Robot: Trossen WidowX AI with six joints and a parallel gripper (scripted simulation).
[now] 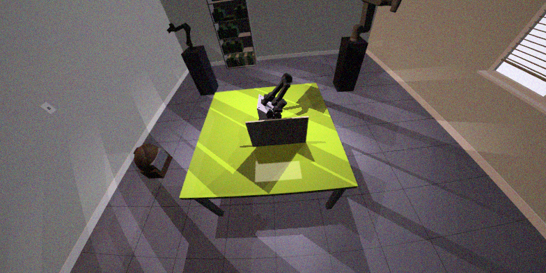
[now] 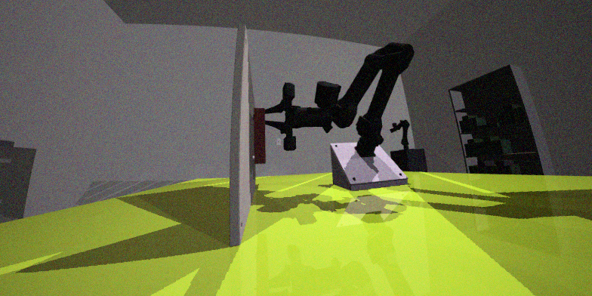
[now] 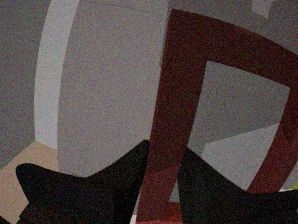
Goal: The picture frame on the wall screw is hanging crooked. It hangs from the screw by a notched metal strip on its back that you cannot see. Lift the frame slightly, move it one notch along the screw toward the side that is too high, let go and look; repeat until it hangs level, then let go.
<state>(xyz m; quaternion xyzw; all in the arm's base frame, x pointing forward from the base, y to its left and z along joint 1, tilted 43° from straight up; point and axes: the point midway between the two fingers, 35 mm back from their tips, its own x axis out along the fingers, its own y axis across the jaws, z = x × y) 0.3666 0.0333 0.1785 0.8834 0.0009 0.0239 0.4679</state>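
Now: gripper tip 1 cm to the left of the dark red picture frame and 5 cm above it. The rest, counted from my gripper tip: grey wall panel: 2 cm ahead, 1 cm to the right, 7 cm below.
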